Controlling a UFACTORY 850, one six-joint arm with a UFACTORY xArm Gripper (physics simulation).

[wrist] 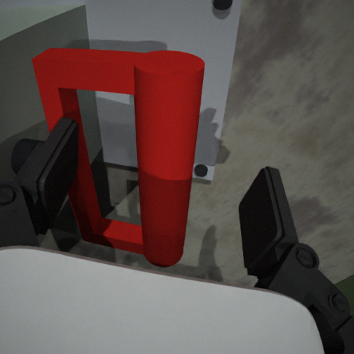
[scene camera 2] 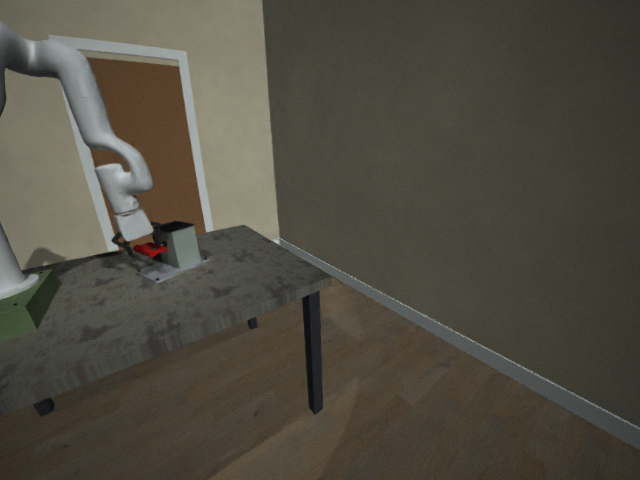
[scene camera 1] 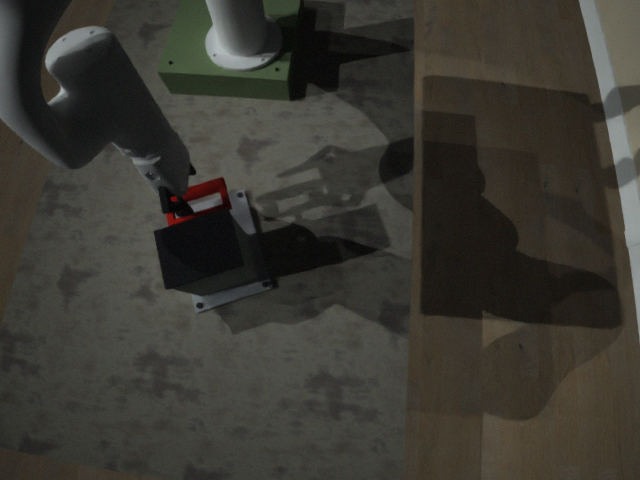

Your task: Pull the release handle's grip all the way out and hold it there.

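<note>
The red release handle [scene camera 1: 206, 188] [scene camera 2: 149, 250] [wrist: 167, 150] is a rectangular loop with a thick round grip bar. It stands out from the side of a grey-green box [scene camera 1: 199, 250] [scene camera 2: 185, 245] [wrist: 30, 95] with a dark top. My gripper [scene camera 1: 187, 189] [scene camera 2: 144, 246] [wrist: 166, 165] is open around the grip bar and empty. In the wrist view the left finger overlaps the loop's inner bar beside the box, and the right finger stands off to the right of the grip, with a visible gap. Whether the left finger touches the loop cannot be told.
The box stands on a pale plate [scene camera 1: 232, 296] [scene camera 2: 155, 273] [wrist: 220, 75] with dark bolts, on a mottled grey table [scene camera 1: 279, 392] [scene camera 2: 170, 315]. The arm's green base block [scene camera 1: 227, 85] [scene camera 2: 20, 320] stands behind the handle's side. A brown door [scene camera 2: 149, 129] and walls are beyond.
</note>
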